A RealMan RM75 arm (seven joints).
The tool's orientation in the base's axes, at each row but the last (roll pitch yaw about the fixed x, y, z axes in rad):
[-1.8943, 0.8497, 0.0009]
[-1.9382, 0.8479, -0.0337]
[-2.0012, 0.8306, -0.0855]
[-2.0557, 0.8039, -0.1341]
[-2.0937, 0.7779, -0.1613]
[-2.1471, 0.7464, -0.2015]
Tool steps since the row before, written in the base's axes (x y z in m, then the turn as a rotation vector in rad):
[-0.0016, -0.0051, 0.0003, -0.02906, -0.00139, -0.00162]
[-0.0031, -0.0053, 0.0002, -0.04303, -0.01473, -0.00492]
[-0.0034, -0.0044, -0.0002, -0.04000, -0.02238, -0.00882]
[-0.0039, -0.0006, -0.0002, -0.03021, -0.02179, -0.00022]
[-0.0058, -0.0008, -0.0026, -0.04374, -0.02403, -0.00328]
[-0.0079, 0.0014, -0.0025, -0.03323, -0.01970, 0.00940]
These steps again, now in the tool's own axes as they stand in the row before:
[-0.0013, 0.0026, -0.0045, -0.01797, 0.02214, 0.00599]
[-0.0021, 0.0039, -0.0043, -0.02443, 0.03860, -0.00247]
[-0.0019, 0.0041, -0.0033, -0.01908, 0.04159, -0.00920]
[-0.0025, 0.0031, 0.0003, -0.01859, 0.02930, -0.01354]
[-0.0022, 0.0059, 0.0014, -0.02570, 0.04128, -0.01169]
[-0.0042, 0.0062, 0.0038, -0.02739, 0.02465, -0.01493]

